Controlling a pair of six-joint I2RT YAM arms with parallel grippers.
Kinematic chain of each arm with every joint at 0, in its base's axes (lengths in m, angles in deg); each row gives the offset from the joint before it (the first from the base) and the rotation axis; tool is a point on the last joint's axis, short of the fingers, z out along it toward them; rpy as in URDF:
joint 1: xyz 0 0 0.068 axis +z
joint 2: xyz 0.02 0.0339 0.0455 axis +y
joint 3: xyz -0.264 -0.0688 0 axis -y
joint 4: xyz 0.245 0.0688 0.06 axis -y
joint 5: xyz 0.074 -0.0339 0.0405 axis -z
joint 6: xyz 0.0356 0 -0.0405 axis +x
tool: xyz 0 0 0 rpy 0 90 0
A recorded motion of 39 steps. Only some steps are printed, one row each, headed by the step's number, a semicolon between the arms.
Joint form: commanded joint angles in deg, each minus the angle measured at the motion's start. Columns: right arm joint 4, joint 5, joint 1, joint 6, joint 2, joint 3; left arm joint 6, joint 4, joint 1, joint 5, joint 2, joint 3.
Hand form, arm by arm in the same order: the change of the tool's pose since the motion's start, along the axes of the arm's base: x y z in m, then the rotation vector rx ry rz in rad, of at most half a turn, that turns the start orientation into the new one. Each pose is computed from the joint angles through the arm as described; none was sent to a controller.
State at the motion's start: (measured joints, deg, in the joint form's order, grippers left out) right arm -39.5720 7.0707 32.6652 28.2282 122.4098 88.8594; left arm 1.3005 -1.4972 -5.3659 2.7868 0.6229 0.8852
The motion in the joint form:
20: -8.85 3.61 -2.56 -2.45 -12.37 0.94; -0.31 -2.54 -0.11 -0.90 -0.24 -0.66
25: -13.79 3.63 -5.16 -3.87 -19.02 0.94; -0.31 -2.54 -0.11 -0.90 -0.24 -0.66
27: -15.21 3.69 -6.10 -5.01 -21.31 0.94; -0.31 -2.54 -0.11 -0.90 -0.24 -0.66
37: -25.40 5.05 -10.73 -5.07 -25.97 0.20; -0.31 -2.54 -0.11 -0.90 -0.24 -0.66
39: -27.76 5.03 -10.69 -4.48 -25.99 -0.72; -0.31 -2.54 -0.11 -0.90 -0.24 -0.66
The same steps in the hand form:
20: -0.0148 -0.0334 0.0852 -0.0256 -0.0990 -0.0253; 0.0002 0.0003 -0.0086 0.0003 0.0521 0.0140
25: -0.0283 -0.0609 0.1244 -0.0225 -0.1254 -0.0488; 0.0002 0.0003 -0.0086 0.0003 0.0521 0.0140
27: -0.0336 -0.0705 0.1374 -0.0247 -0.1396 -0.0477; 0.0002 0.0003 -0.0086 0.0003 0.0521 0.0140
37: -0.0529 -0.1111 0.1538 -0.0984 -0.0493 -0.1299; 0.0002 0.0003 -0.0086 0.0003 0.0521 0.0140
39: -0.0582 -0.1130 0.1482 -0.1195 0.0018 -0.1357; 0.0002 0.0003 -0.0086 0.0003 0.0521 0.0140

